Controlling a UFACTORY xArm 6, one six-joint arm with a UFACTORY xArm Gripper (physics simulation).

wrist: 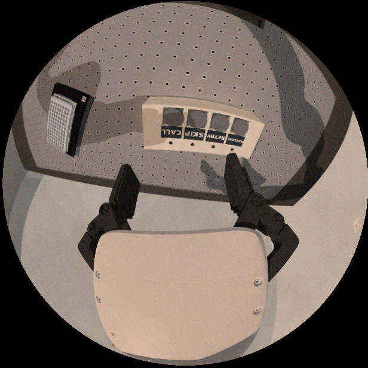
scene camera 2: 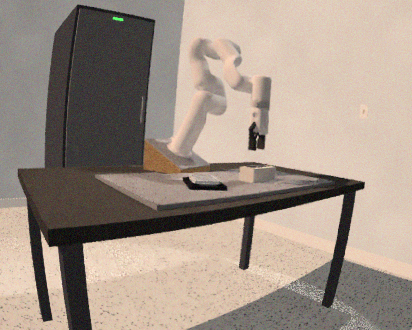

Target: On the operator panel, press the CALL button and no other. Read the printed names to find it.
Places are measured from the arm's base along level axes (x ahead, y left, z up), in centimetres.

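Where they show: gripper, fingertip midpoint: (scene camera 2: 256, 149); arm's base, link origin: (scene camera 2: 179, 151).
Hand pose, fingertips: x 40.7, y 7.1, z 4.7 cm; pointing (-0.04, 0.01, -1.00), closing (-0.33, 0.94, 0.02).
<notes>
Each offset is from my fingertips to the top centre of the thing. "*": to the spot under its first point. Level surfaces: height alone.
The cream operator panel {dz -6.7, dx -0.8, dy +3.5 cm} (scene camera 2: 257, 174) (wrist: 152, 126) sits on the pegboard. In the wrist view its four round grey buttons form a row, with printed names that appear upside down. The CALL button (wrist: 173, 116) is at the left end, followed by the SKIP button (wrist: 197, 118), the RETRY button (wrist: 220, 122) and the RESUME button (wrist: 240, 126) at the right end. The button tops are too small to tell apart in the scene view. My gripper (scene camera 2: 256, 148) (wrist: 177, 168) is open and empty, with its fingers pointing down, above the panel and apart from it.
A white well plate {dz -9.7, dx -0.1, dy -25.9 cm} (scene camera 2: 204, 178) (wrist: 60, 122) rests on a black holder {* dz -11.3, dx +8.7, dy -26.8 cm} (scene camera 2: 219, 187) (wrist: 83, 117), left of the panel. The grey pegboard {dz -12.3 cm} (scene camera 2: 150, 192) (wrist: 200, 55) lies on the dark table {dz -13.6 cm} (scene camera 2: 75, 200). A tall dark cabinet (scene camera 2: 110, 95) stands behind the table.
</notes>
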